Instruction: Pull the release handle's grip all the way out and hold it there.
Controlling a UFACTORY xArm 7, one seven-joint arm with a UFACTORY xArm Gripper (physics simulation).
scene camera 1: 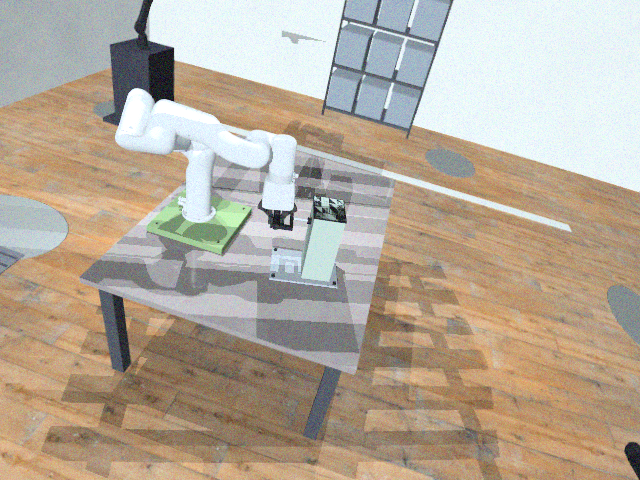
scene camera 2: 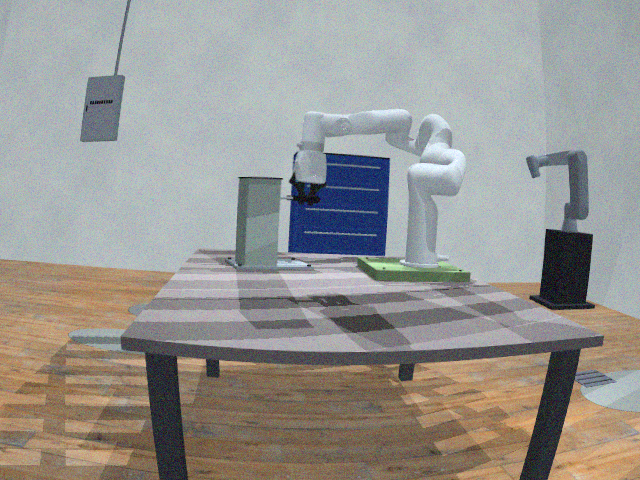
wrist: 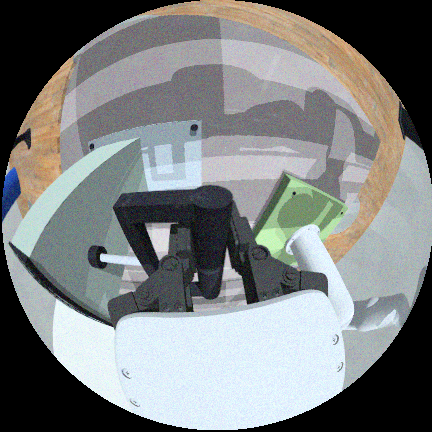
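Observation:
The release handle's black grip (wrist: 212, 235) is a thick round bar on a black frame. A pale rod (wrist: 119, 259) (scene camera 2: 287, 197) joins it to a black collar (wrist: 97, 256) on the side of the pale green housing (scene camera 1: 323, 249) (scene camera 2: 260, 222) (wrist: 107, 210). A length of the rod shows between collar and frame, so the grip stands off from the housing. My gripper (scene camera 1: 281, 223) (scene camera 2: 308, 199) (wrist: 207, 216) is shut on the grip bar, one finger on each side of it, high above the table. The fingertips are partly hidden behind the grip in the wrist view.
The housing stands upright on a pale base plate (scene camera 1: 279, 277) (scene camera 2: 297, 264) (wrist: 196, 165) bolted to the table (scene camera 1: 206, 304) (scene camera 2: 361, 341). My arm's base stands on a green plate (scene camera 1: 232, 219) (scene camera 2: 372, 268) (wrist: 272, 225), on the housing's rod side.

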